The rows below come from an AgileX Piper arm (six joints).
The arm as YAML. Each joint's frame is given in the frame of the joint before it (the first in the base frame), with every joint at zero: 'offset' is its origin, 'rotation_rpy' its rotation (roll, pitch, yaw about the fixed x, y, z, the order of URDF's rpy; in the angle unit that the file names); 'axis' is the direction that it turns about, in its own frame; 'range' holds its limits. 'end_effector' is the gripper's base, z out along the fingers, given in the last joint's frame.
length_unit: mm
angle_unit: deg
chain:
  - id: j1
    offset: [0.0, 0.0, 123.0]
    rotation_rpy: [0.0, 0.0, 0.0]
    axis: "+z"
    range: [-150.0, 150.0]
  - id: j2
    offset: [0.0, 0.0, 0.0]
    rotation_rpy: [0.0, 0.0, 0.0]
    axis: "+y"
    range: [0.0, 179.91]
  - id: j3
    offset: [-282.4, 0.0, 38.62]
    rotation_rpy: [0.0, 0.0, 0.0]
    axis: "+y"
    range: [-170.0, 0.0]
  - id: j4
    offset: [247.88, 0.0, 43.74]
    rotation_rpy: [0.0, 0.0, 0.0]
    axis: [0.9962, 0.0, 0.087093]
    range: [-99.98, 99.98]
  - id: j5
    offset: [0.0, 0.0, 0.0]
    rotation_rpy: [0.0, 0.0, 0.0]
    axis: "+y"
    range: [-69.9, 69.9]
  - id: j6
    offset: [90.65, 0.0, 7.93]
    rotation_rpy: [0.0, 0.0, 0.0]
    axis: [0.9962, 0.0, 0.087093]
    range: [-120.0, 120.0]
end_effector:
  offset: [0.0, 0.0, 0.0]
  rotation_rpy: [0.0, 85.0, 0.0]
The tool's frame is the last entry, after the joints.
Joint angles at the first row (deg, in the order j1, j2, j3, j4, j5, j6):
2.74 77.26 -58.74 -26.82 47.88 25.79
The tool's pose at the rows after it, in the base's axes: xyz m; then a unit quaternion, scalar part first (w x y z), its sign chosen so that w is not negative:
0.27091, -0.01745, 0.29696, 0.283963, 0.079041, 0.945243, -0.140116
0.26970, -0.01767, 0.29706, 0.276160, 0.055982, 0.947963, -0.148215
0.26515, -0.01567, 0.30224, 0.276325, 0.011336, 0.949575, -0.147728
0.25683, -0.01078, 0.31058, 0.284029, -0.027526, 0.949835, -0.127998
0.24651, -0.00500, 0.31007, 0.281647, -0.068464, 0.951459, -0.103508
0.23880, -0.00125, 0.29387, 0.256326, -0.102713, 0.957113, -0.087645
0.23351, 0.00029, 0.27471, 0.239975, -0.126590, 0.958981, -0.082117
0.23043, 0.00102, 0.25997, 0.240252, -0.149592, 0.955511, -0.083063
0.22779, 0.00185, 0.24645, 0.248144, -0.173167, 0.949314, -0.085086
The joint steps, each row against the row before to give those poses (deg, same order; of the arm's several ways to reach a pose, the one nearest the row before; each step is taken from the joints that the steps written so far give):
0.00 0.00 0.00 0.00 -0.13 -0.35
0.00 -0.12 0.00 0.12 0.62 -3.04
0.00 -1.34 0.00 2.09 0.04 -6.67
0.00 -2.37 0.05 4.81 0.01 -7.32
0.00 -2.22 1.61 5.49 -0.12 -7.47
0.00 -0.55 3.44 3.50 -0.31 -5.35
0.00 0.00 4.04 1.19 -2.28 -2.89
0.00 0.00 3.45 0.17 -3.66 -2.33
0.00 0.00 3.39 0.05 -4.50 -2.35

